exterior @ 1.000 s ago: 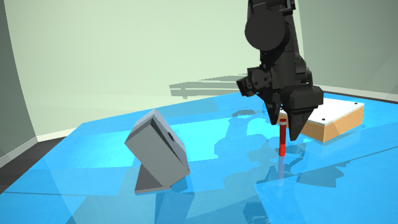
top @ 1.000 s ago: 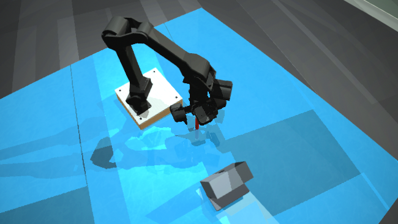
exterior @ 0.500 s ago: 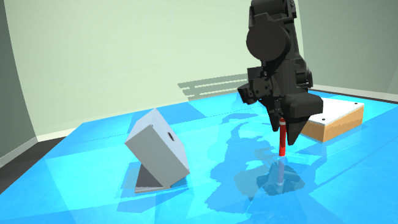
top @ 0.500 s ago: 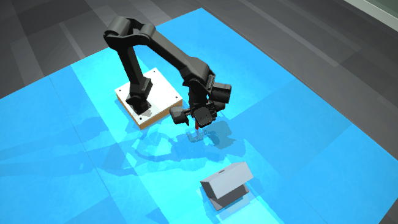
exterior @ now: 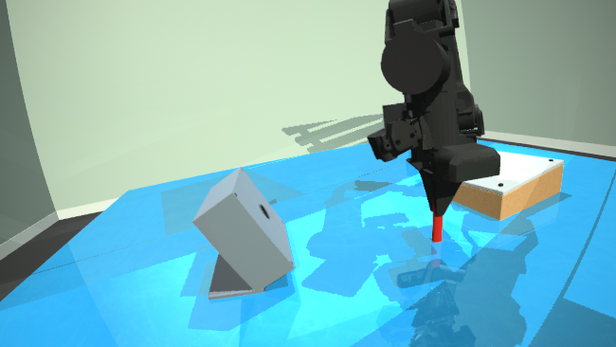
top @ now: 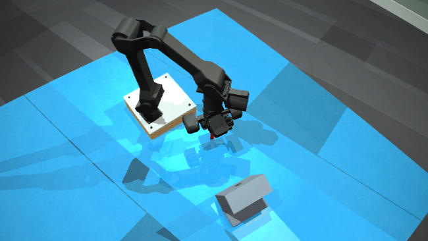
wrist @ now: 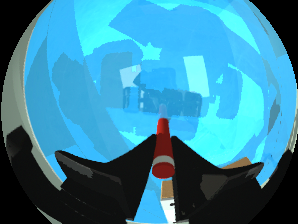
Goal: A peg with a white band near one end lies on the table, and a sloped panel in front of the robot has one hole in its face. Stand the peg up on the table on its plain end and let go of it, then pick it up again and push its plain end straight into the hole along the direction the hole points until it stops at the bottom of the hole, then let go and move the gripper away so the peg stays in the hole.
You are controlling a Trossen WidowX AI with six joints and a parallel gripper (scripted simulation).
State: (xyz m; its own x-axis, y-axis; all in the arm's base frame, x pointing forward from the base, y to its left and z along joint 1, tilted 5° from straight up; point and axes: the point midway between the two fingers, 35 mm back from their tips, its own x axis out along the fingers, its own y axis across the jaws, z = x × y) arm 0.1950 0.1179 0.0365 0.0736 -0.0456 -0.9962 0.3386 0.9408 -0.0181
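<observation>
Now: gripper tip 230 mm short of the grey sloped panel, 90 mm to the left of it and 20 mm below it. The rest, counted from my gripper tip: red peg 20 mm above.
</observation>
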